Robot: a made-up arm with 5 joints. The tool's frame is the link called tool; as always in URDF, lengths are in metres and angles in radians.
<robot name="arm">
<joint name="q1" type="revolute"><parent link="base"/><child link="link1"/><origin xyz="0.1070 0.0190 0.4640" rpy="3.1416 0.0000 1.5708"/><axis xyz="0 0 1"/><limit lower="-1.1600" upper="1.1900"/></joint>
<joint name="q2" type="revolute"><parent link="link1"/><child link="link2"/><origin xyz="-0.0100 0.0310 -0.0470" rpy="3.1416 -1.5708 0.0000"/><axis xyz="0 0 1"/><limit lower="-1.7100" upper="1.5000"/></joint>
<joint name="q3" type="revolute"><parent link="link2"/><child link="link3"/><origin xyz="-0.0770 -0.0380 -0.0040" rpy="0.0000 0.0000 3.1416"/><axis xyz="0 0 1"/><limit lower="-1.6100" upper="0.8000"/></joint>
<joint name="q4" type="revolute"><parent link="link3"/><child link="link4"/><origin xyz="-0.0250 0.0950 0.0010" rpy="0.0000 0.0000 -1.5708"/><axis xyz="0 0 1"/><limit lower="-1.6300" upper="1.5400"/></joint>
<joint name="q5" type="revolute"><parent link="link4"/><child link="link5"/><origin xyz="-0.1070 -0.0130 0.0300" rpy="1.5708 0.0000 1.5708"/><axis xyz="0 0 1"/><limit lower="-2.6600" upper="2.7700"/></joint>
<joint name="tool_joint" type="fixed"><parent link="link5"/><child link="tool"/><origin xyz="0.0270 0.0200 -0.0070" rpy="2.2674 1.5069 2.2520"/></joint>
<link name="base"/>
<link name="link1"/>
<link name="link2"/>
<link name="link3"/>
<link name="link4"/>
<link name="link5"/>
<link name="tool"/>
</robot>
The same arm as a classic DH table. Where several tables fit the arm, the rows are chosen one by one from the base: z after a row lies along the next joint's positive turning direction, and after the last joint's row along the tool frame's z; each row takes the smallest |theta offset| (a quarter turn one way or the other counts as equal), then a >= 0, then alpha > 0; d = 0 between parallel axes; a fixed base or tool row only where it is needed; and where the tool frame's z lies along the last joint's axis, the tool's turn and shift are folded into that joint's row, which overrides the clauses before.
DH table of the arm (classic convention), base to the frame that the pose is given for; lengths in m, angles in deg. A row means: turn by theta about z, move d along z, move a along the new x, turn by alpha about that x. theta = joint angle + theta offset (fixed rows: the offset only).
base (fixed): theta0 10.07; d 0; a 0.1087; alpha 180
q1: theta0 10.07; d -0.511; a 0.031; alpha 90
q2: theta0 -63.73; d 0; a 0.0859; alpha 0
q3: theta0 78.48; d 0; a 0.0982; alpha 0
q4: theta0 75.26; d 0.017; a 0.013; alpha -90
q5: theta0 89.18; d -0.1129; a -0.0204; alpha -92.35
tool (fixed): theta0 92.81; d 0.0267; a 0; alpha 0
Joint limits (deg, base to tool): -66.46..68.18 -97.98..85.94 -92.25..45.84 -93.39..88.24 -152.41..158.71

